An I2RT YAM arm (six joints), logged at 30 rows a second.
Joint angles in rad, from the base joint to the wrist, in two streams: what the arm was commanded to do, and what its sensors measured. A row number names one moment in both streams.
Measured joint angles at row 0: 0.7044 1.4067 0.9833 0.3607 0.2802 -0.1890
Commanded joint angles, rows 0 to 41: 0.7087 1.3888 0.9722 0.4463 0.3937 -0.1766; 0.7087 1.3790 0.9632 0.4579 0.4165 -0.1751; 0.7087 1.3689 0.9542 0.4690 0.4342 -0.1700; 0.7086 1.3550 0.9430 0.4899 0.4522 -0.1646; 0.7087 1.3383 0.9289 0.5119 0.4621 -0.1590; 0.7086 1.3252 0.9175 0.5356 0.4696 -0.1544; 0.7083 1.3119 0.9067 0.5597 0.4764 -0.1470; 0.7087 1.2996 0.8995 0.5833 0.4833 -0.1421; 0.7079 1.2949 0.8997 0.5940 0.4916 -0.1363; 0.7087 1.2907 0.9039 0.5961 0.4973 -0.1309; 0.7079 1.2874 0.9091 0.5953 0.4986 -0.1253; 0.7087 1.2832 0.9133 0.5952 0.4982 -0.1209; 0.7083 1.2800 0.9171 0.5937 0.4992 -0.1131; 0.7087 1.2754 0.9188 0.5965 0.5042 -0.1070; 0.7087 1.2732 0.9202 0.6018 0.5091 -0.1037; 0.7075 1.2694 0.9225 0.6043 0.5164 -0.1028; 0.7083 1.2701 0.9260 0.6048 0.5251 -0.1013; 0.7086 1.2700 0.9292 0.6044 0.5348 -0.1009; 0.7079 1.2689 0.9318 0.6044 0.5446 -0.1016; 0.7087 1.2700 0.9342 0.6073 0.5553 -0.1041; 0.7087 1.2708 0.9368 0.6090 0.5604 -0.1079; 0.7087 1.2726 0.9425 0.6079 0.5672 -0.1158; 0.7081 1.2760 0.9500 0.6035 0.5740 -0.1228; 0.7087 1.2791 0.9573 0.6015 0.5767 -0.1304; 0.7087 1.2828 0.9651 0.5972 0.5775 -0.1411; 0.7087 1.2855 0.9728 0.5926 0.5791 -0.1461; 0.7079 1.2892 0.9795 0.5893 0.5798 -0.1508; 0.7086 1.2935 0.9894 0.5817 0.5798 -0.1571; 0.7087 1.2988 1.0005 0.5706 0.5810 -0.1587; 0.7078 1.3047 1.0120 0.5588 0.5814 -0.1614; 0.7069 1.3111 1.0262 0.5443 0.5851 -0.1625; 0.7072 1.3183 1.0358 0.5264 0.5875 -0.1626; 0.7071 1.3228 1.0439 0.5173 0.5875 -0.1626; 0.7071 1.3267 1.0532 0.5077 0.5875 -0.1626; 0.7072 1.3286 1.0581 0.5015 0.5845 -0.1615; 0.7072 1.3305 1.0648 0.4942 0.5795 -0.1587; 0.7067 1.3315 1.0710 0.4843 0.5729 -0.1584; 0.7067 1.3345 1.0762 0.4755 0.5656 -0.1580; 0.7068 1.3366 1.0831 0.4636 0.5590 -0.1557; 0.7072 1.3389 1.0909 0.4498 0.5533 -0.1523; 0.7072 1.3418 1.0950 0.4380 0.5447 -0.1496; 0.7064 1.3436 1.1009 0.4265 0.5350 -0.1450
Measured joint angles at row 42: 0.7078 1.3384 1.0542 0.4580 0.5507 -0.1539
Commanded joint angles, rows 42 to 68: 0.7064 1.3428 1.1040 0.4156 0.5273 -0.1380; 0.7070 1.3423 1.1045 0.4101 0.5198 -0.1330; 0.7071 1.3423 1.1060 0.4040 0.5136 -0.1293; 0.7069 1.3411 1.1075 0.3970 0.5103 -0.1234; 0.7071 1.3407 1.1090 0.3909 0.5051 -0.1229; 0.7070 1.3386 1.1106 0.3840 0.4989 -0.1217; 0.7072 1.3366 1.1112 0.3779 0.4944 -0.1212; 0.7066 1.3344 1.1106 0.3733 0.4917 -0.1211; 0.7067 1.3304 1.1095 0.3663 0.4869 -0.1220; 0.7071 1.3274 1.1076 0.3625 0.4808 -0.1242; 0.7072 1.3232 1.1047 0.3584 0.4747 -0.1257; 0.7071 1.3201 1.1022 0.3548 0.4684 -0.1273; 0.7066 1.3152 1.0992 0.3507 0.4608 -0.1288; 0.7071 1.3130 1.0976 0.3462 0.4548 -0.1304; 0.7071 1.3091 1.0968 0.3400 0.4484 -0.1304; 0.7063 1.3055 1.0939 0.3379 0.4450 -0.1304; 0.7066 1.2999 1.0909 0.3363 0.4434 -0.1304; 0.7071 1.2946 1.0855 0.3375 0.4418 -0.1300; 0.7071 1.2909 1.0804 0.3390 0.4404 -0.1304; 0.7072 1.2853 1.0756 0.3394 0.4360 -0.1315; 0.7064 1.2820 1.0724 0.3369 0.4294 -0.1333; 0.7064 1.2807 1.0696 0.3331 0.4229 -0.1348; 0.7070 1.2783 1.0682 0.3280 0.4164 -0.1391; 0.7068 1.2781 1.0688 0.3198 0.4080 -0.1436; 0.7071 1.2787 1.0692 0.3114 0.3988 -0.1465; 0.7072 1.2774 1.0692 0.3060 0.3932 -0.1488; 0.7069 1.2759 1.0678 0.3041 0.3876 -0.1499
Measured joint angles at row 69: 0.6987 1.3243 1.0733 0.3016 0.4450 -0.1429
